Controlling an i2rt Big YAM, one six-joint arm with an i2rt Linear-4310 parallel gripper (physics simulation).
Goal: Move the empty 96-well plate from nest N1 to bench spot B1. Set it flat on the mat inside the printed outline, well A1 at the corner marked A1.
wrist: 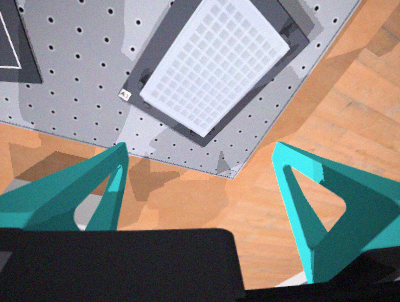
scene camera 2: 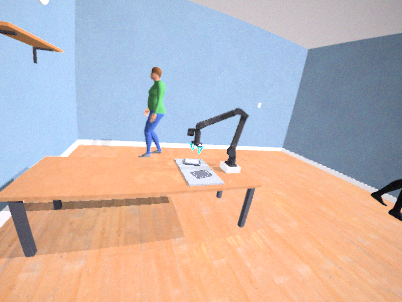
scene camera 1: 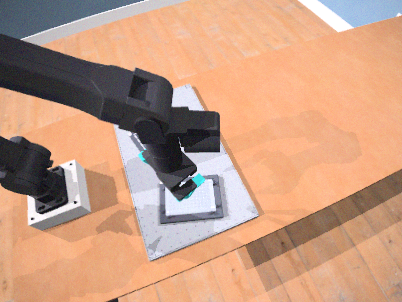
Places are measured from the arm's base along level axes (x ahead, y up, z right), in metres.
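Where they show: gripper, fingertip midpoint: (wrist: 202,149) (scene camera 2: 195,151) (scene camera 1: 175,182); arm's base, link origin: (scene camera 2: 230,164) (scene camera 1: 51,190).
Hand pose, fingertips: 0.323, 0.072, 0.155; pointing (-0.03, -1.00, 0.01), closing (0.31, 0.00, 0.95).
Each offset is from my fingertips to the centre of the thing, as dx, dy, dz. "pt": to the spot under its first point. Level surfaces: height alone.
The white 96-well plate {+0.022, -0.099, +0.009} (scene camera 1: 202,202) (scene camera 2: 192,161) (wrist: 215,65) sits in the dark nest {+0.022, -0.107, +0.009} (scene camera 1: 221,206) (wrist: 160,45), whose A1 label {pt -0.032, -0.106, -0.067} (wrist: 125,94) shows in the wrist view. The dark bench-spot mat {dy -0.116} (scene camera 2: 201,174) (wrist: 29,71) lies on the same board; a corner of its white outline shows at the wrist view's upper left, and the arm largely hides it in scene camera 1. My gripper (scene camera 1: 167,172) (scene camera 2: 196,150) (wrist: 202,149) is open and empty, with cyan fingers. It hangs above the board, and one finger overlaps the plate in scene camera 1.
The grey perforated board (scene camera 1: 240,209) (wrist: 75,100) lies on the wooden table {dy -0.131} (scene camera 1: 300,125) (scene camera 2: 115,175). The arm's white base (scene camera 1: 82,192) (scene camera 2: 230,168) stands beside the board. A person in green (scene camera 2: 156,97) is beyond the table; dark legs (scene camera 2: 390,192) show at the far right.
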